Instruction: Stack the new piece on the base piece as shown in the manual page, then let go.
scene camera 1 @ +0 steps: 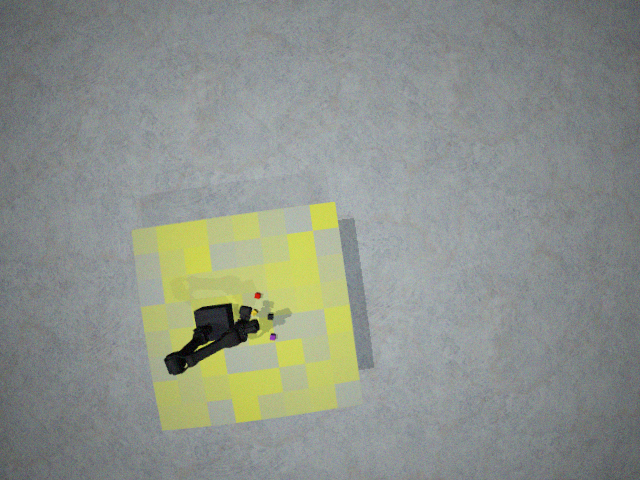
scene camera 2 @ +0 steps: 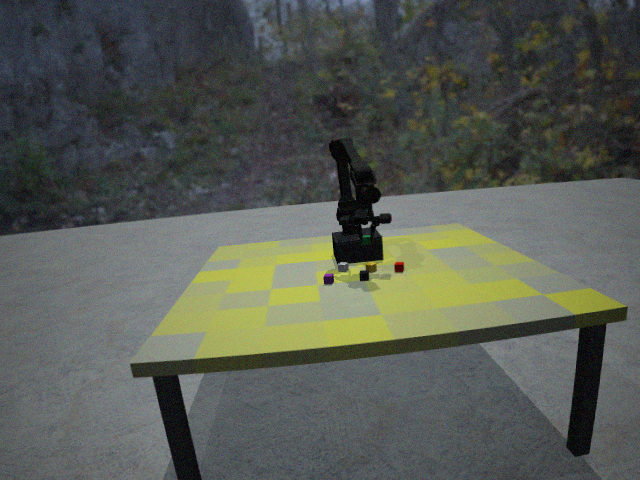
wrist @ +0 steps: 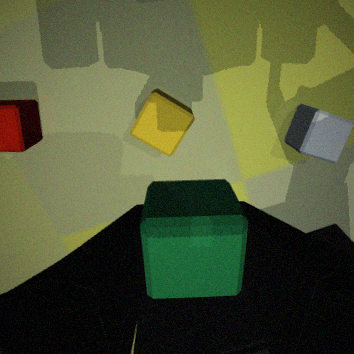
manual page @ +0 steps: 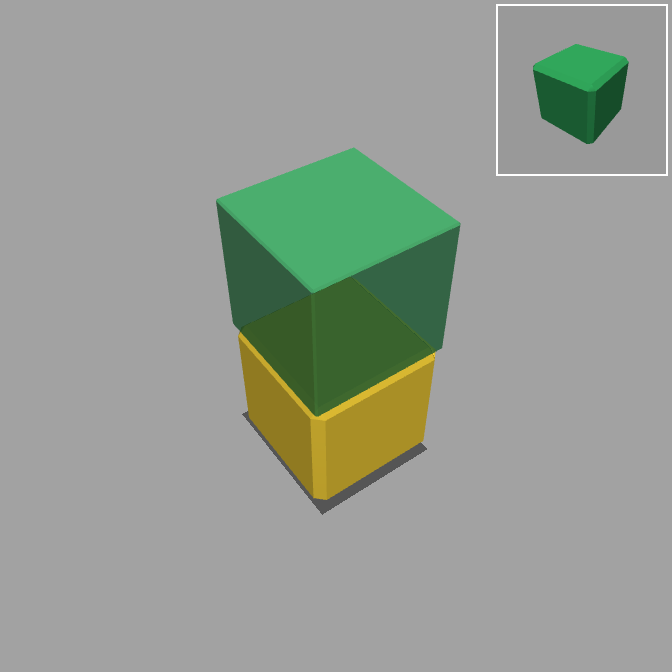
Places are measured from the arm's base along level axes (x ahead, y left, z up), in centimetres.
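Pixels of known places: gripper, between the fingertips: (scene camera 1: pixel 247 318) (scene camera 2: pixel 366 242) (wrist: pixel 189 214); arm's base, origin of its link: (scene camera 1: pixel 206 329) (scene camera 2: pixel 349 233).
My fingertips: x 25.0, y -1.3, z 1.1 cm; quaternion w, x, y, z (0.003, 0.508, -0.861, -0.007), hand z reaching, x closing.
Note:
Ahead of a thing's pixels: the offset from my fingertips to its top centre. Level surfaces: height alone.
My gripper (scene camera 2: pixel 366 239) (wrist: pixel 189 214) is shut on a green cube {dx -0.4, dy +0.2, dz +2.3 cm} (scene camera 2: pixel 366 240) (wrist: pixel 194 262) and holds it above the table, in front of the arm's base. In the wrist view the cube sits between the two black fingers. On the table below stand a yellow cube {dx +2.0, dy +0.3, dz -7.7 cm} (scene camera 1: pixel 254 312) (scene camera 2: pixel 371 267) (wrist: pixel 162 122), a red cube {dx +7.2, dy +9.3, dz -7.7 cm} (scene camera 1: pixel 257 295) (scene camera 2: pixel 399 267) (wrist: pixel 12 126), a light grey cube {dx -4.0, dy -8.6, dz -7.7 cm} (scene camera 2: pixel 343 267) (wrist: pixel 326 135), a black cube {dx +10.3, dy -5.3, dz -7.7 cm} (scene camera 1: pixel 270 316) (scene camera 2: pixel 364 275) and a purple cube {dx +7.5, dy -17.5, dz -7.7 cm} (scene camera 1: pixel 272 336) (scene camera 2: pixel 328 279), all apart. I cannot tell which is the base piece.
The black arm base (scene camera 1: pixel 214 319) (scene camera 2: pixel 356 248) stands on the yellow and grey checkered table {dz -10.8 cm} (scene camera 1: pixel 248 408) (scene camera 2: pixel 289 335), close behind the cubes. In scene camera 1 the arm covers part of the table and the light grey cube is hidden.

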